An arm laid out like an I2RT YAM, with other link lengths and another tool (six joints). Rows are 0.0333 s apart.
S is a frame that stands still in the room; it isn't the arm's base.
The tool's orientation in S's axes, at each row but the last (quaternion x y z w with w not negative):
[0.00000 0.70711 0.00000 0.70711]
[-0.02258 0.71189 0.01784 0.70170]
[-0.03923 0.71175 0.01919 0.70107]
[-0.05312 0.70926 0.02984 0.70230]
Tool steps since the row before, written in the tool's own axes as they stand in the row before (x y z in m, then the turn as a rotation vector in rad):
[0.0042 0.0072 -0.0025 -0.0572 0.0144 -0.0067]
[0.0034 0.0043 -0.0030 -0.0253 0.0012 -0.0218]
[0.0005 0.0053 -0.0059 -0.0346 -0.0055 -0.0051]
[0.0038 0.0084 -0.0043 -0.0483 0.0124 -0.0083]
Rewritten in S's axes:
[-0.0025 0.0072 -0.0042 -0.0067 0.0144 0.0572]
[-0.0033 0.0041 -0.0034 -0.0215 0.0001 0.0256]
[-0.0063 0.0048 -0.0006 -0.0041 -0.0049 0.0348]
[-0.0053 0.0077 -0.0040 -0.0093 0.0130 0.0480]

